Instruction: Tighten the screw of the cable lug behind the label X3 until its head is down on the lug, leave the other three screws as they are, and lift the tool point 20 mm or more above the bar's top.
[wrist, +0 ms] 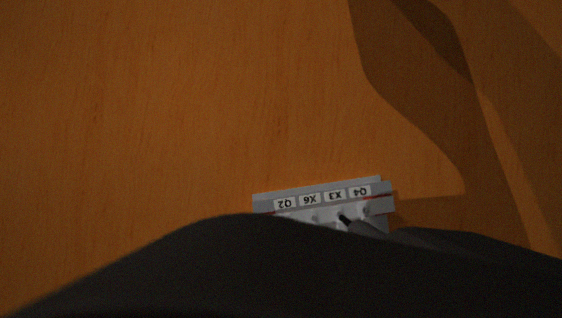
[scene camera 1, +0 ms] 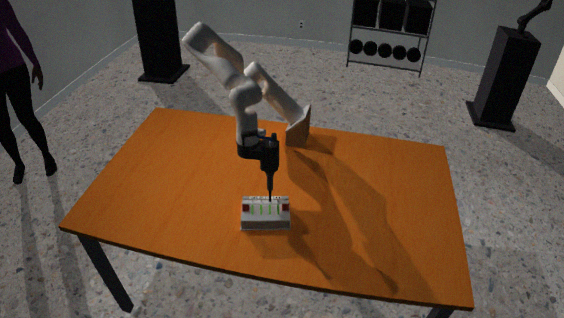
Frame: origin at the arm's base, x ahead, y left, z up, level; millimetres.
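Where they show: hand, its tool point: (wrist: 341,217) (scene camera 1: 270,201); arm's base, origin of its link: (scene camera 1: 296,117).
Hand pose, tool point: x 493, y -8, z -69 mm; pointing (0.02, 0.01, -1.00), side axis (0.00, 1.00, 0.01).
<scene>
Each offset is from my tool point to the top centre of the thing. "spot": to the spot under its first point. Level surfaces: height alone.
The light grey terminal bar (scene camera 1: 265,224) (wrist: 384,204) lies on the table. In the wrist view its labels appear upside down: Q2 {spot: dx -9, dy -71, dz -5 mm} (wrist: 284,203), X6 {spot: dx -17, dy -40, dz -5 mm} (wrist: 309,199), X3 {spot: dx -25, dy -9, dz -5 mm} (wrist: 334,195) and Q4 {spot: dx -33, dy +22, dz -5 mm} (wrist: 359,191). My gripper, a black screwdriver {dx -1, dy +0, dz +64 mm} (scene camera 1: 270,200) (wrist: 341,216), points down with its tip at the lug place behind X3. The tip hides that screw's head, so its height and any small gap cannot be told. Screws show behind X6 {dx +4, dy -34, dz +3 mm} (wrist: 314,218) and behind Q4 {dx -12, dy +28, dz +2 mm} (wrist: 366,211). The dark tool body hides the screw behind Q2. The screwdriver has no fingers.
Red blocks (scene camera 1: 245,207) (scene camera 1: 285,207) stand at the bar's ends, with green strips between them. The arm's base (scene camera 1: 298,131) stands at the back of the orange table {dz -47 mm} (scene camera 1: 150,175). A rack (scene camera 1: 390,32), pedestals and a person are beyond the table.
</scene>
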